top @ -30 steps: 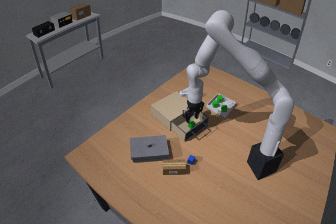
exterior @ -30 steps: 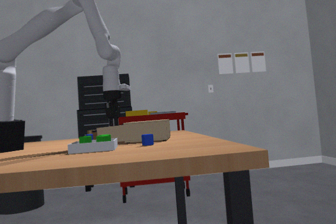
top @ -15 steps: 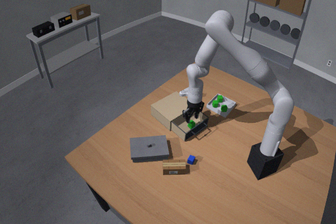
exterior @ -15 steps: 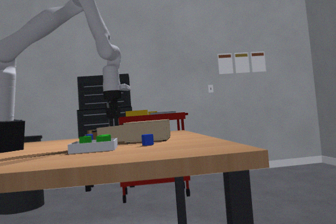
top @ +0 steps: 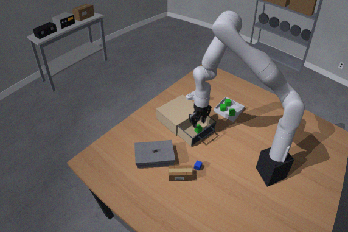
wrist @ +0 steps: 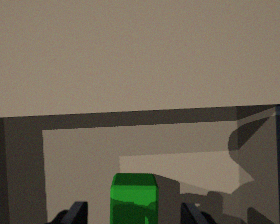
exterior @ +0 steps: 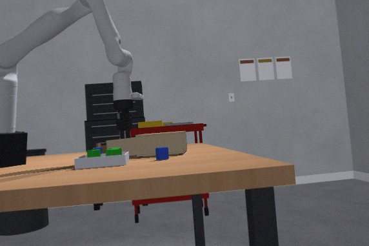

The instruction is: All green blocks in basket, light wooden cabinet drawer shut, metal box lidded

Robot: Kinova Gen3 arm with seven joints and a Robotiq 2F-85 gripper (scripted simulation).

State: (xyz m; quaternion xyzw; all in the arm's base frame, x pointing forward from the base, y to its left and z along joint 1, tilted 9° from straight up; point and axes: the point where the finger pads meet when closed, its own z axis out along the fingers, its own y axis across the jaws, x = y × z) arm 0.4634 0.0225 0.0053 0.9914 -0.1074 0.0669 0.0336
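The drawer lies 4 cm below my hand and 1 cm ahead of it. Round my hand: grey lid 28 cm to the left, 6 cm ahead, 3 cm below; white basket 28 cm to the right, 7 cm below, 4 cm behind; light wooden cabinet 8 cm ahead, 4 cm below, 1 cm to the right.
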